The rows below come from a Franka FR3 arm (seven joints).
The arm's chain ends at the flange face. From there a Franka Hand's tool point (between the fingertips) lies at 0.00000 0.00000 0.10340 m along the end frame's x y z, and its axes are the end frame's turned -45 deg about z.
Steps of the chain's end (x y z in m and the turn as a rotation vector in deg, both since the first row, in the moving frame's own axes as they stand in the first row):
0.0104 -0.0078 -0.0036 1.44 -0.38 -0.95
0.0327 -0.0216 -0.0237 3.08 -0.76 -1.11
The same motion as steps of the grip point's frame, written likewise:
0.0142 -0.0005 -0.0036 1.29 0.75 -0.95
0.0413 0.0029 -0.0239 2.72 1.64 -1.11

